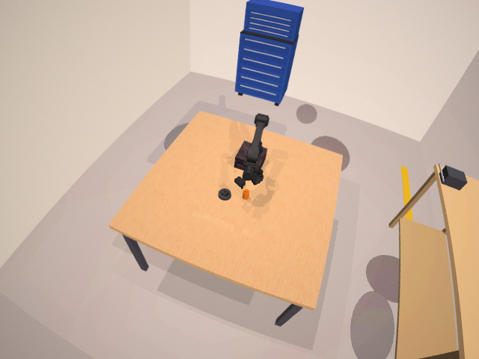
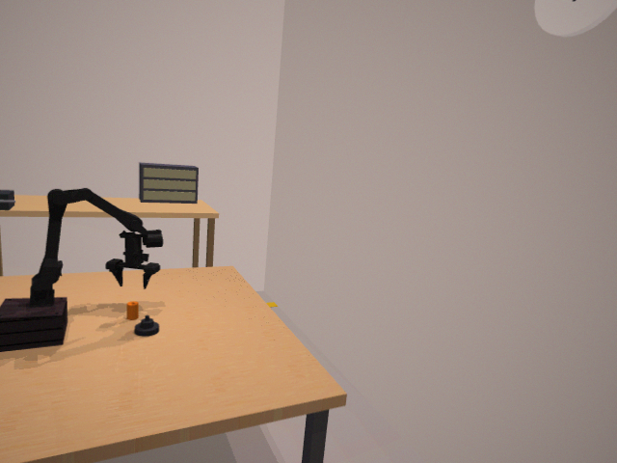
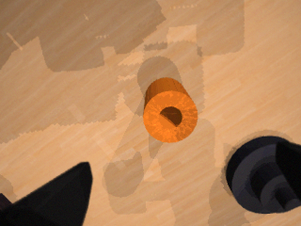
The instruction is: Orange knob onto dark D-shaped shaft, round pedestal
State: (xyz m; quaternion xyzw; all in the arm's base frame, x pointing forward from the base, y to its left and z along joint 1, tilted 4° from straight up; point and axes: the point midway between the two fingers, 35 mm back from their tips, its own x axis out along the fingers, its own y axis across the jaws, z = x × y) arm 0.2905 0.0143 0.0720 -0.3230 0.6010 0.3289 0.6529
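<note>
Now: gripper tip 9 cm above the orange knob. The rest, counted from my gripper tip: dark round pedestal (13 cm to the right, 9 cm below, 3 cm ahead).
</note>
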